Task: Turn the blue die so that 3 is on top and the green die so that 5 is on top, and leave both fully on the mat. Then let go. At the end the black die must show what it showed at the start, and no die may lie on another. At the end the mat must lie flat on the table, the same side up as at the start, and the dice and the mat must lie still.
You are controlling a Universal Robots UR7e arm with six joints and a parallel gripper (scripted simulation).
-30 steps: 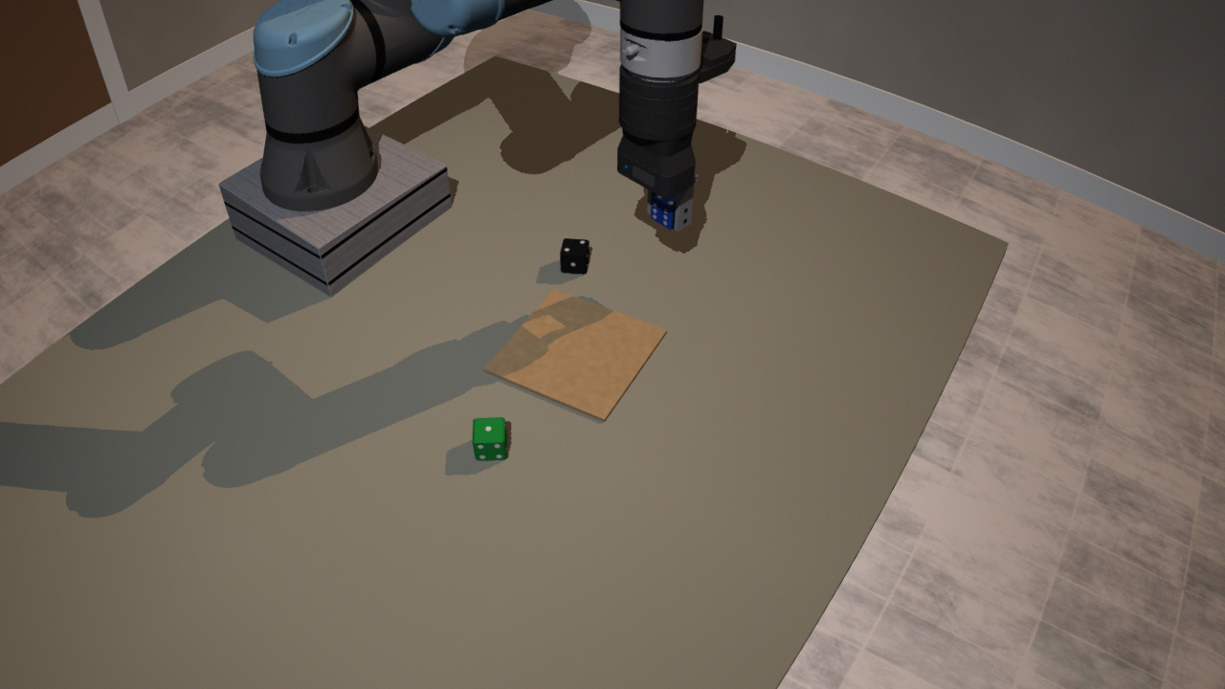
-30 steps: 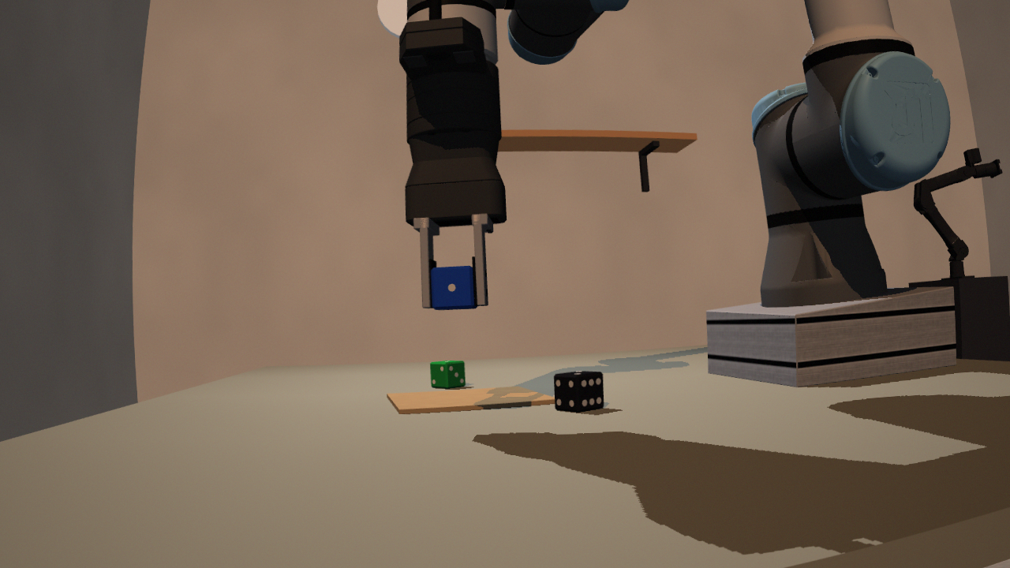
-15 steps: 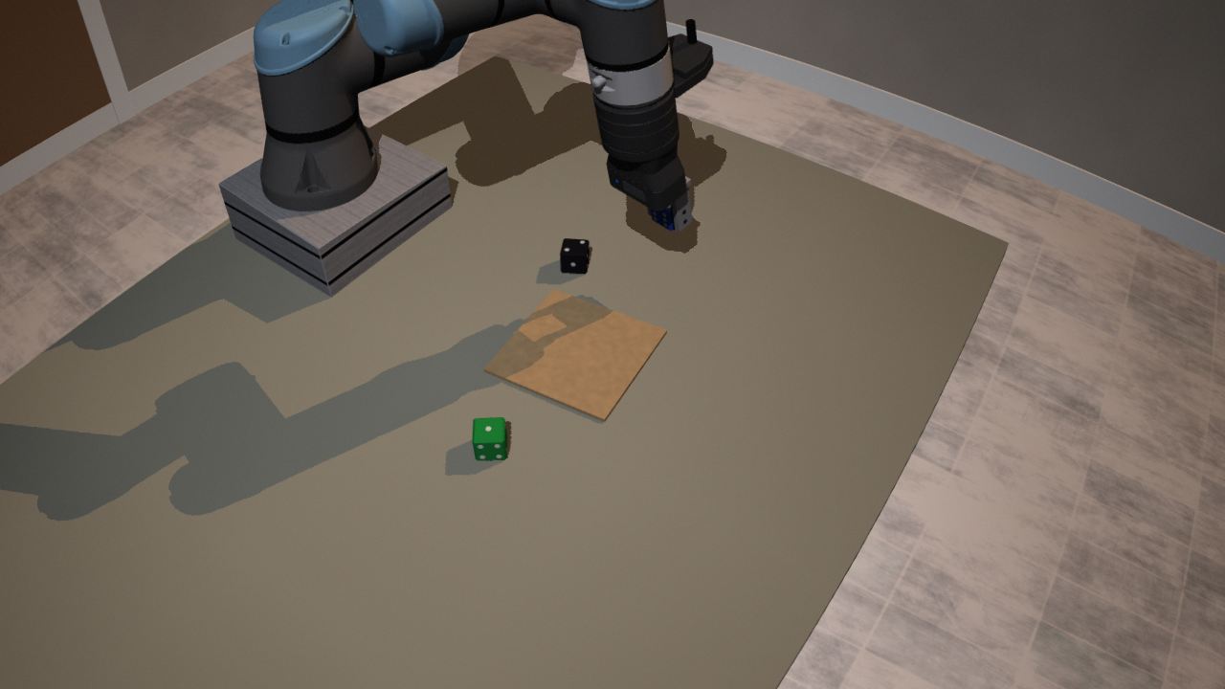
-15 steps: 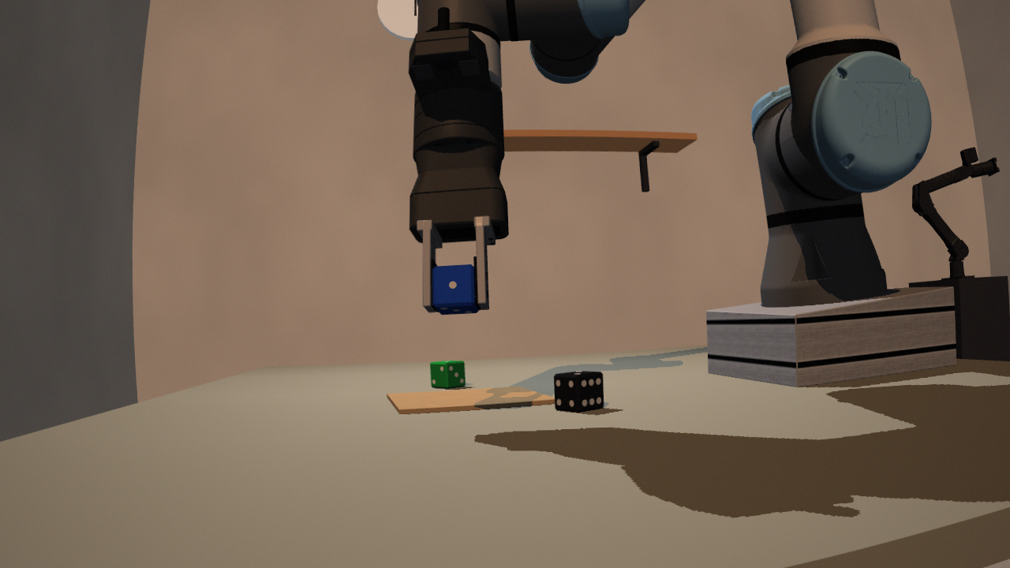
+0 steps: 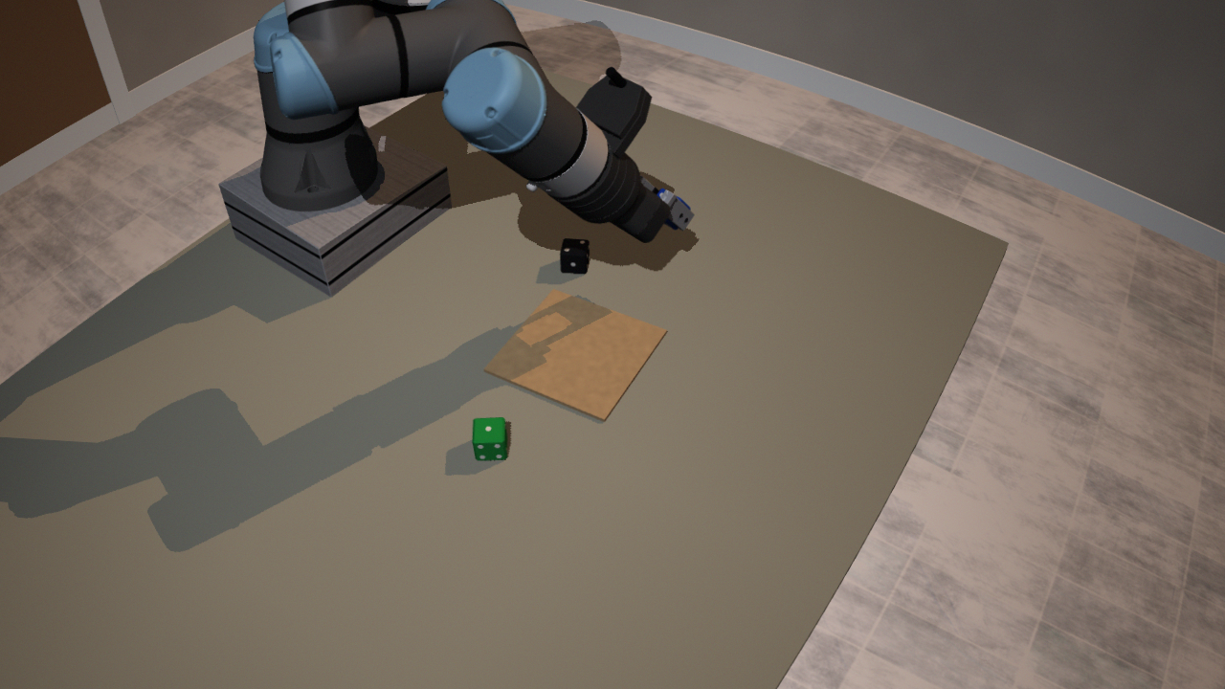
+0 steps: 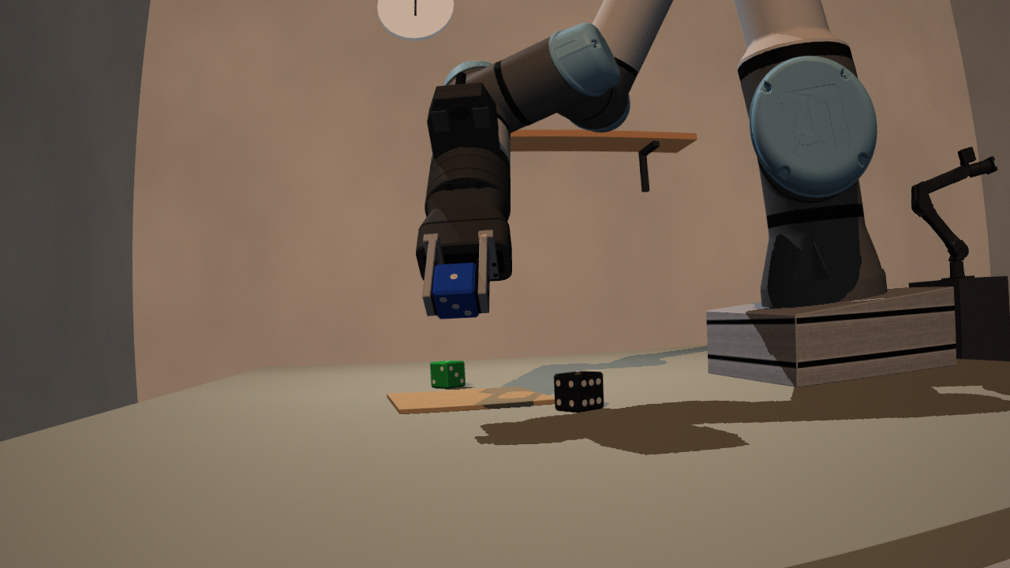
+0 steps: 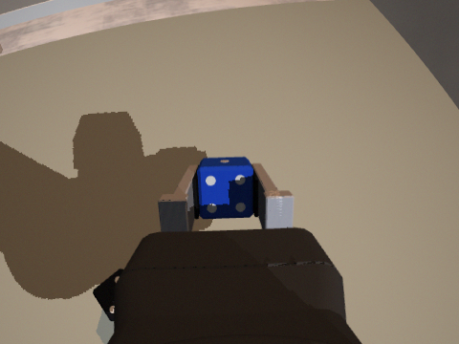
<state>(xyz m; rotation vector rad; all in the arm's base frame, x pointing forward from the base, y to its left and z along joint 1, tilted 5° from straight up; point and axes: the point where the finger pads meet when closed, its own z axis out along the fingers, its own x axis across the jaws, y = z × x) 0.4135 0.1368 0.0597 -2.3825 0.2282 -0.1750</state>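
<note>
Right now my hand is right at the blue die. From my hand the other things lie so: green die 300 mm to the right, 90 mm below, 10 mm behind; then brown mat 150 mm to the right, 100 mm below, 20 mm behind; then black die 100 mm behind, 90 mm below, 40 mm to the right.
</note>
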